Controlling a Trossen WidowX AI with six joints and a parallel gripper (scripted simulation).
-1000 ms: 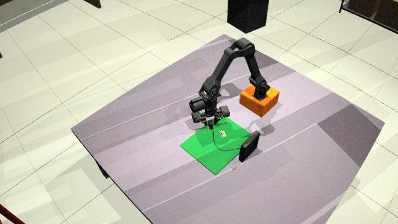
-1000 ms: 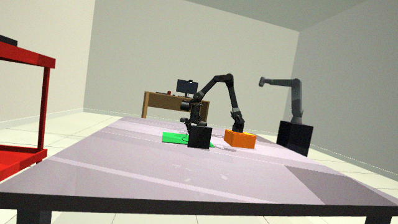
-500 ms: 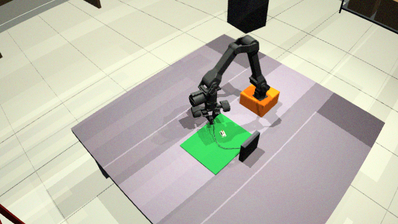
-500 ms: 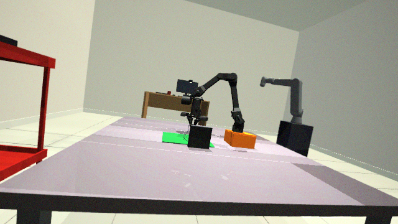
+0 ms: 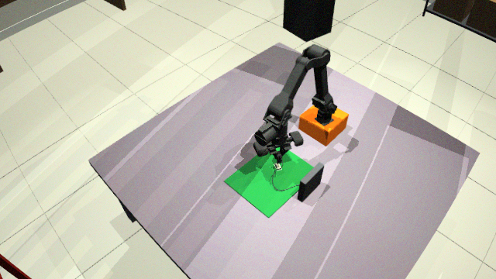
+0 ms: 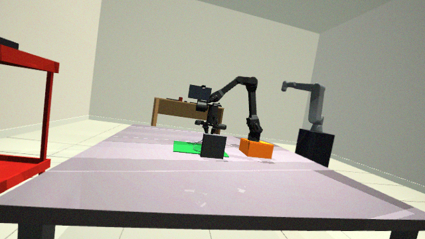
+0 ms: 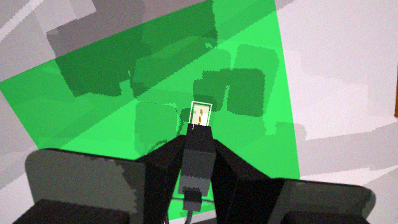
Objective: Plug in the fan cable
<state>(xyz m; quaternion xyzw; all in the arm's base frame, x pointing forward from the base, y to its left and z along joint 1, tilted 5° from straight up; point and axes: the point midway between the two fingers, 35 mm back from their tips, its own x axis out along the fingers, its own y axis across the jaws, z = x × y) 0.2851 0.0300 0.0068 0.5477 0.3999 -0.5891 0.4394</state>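
Right now my gripper tip is 1 cm to the right of the black fan plug and 1 cm below it. Also, from my gripper tip: white four-pin header: 6 cm below; green board: 5 cm ahead, 2 cm to the left, 8 cm below; black fan: 2 cm behind, 16 cm to the left.
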